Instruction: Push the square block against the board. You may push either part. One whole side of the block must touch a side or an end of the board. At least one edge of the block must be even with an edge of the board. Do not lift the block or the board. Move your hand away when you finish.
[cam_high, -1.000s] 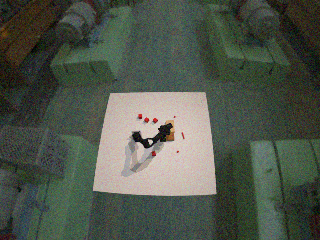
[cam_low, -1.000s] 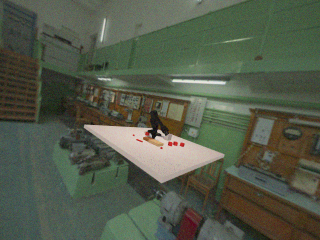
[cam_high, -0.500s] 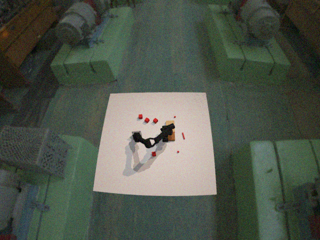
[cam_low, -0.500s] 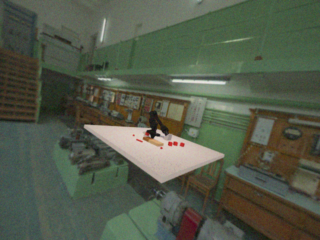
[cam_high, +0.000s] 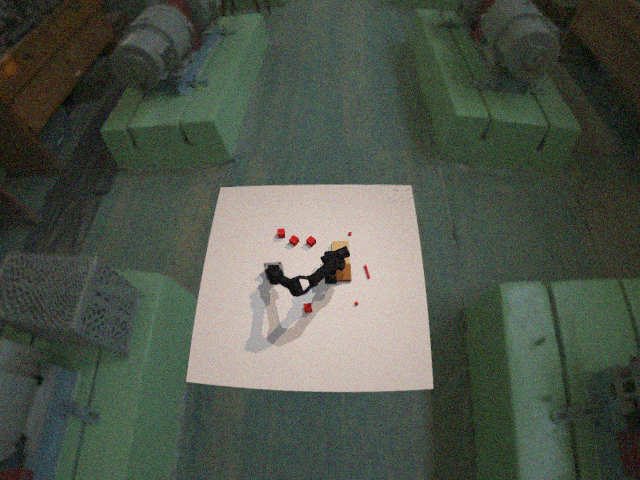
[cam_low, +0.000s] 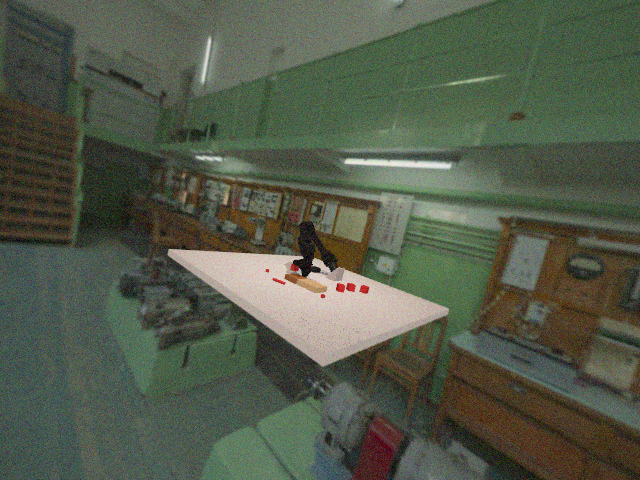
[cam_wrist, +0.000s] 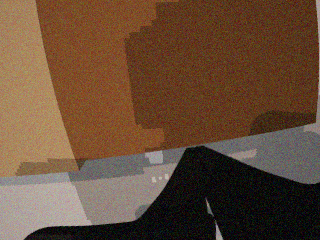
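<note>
The brown square block is 7 cm ahead of my gripper tip and 1 cm above it. Also, from my gripper tip: tan board 12 cm to the left, 6 cm ahead, 1 cm above; thin red stick 20 cm ahead.
</note>
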